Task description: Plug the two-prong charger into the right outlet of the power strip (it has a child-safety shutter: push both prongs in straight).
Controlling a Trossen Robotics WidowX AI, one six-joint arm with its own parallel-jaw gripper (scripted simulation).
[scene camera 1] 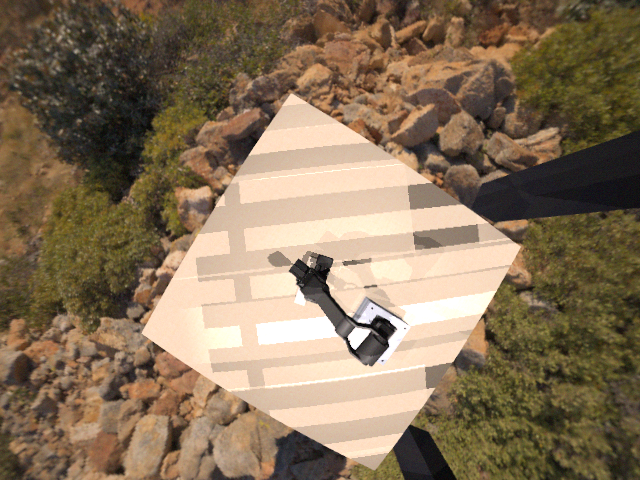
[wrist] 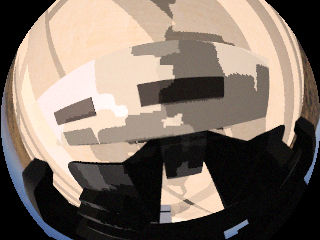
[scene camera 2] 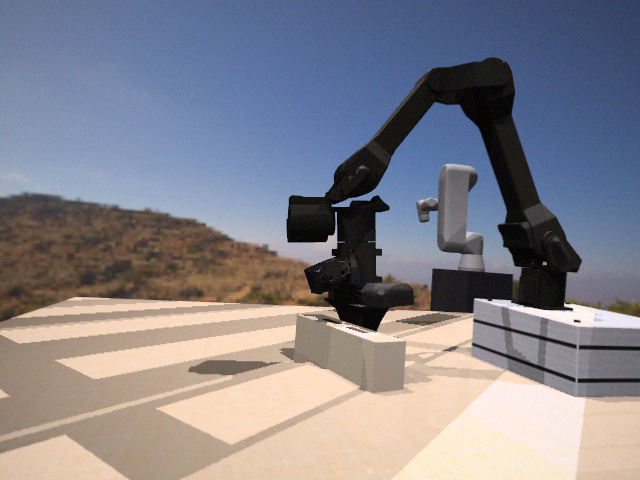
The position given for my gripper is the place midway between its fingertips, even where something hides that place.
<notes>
In view: my gripper (wrist: pixel 178 135) and a charger (wrist: pixel 183 155).
</notes>
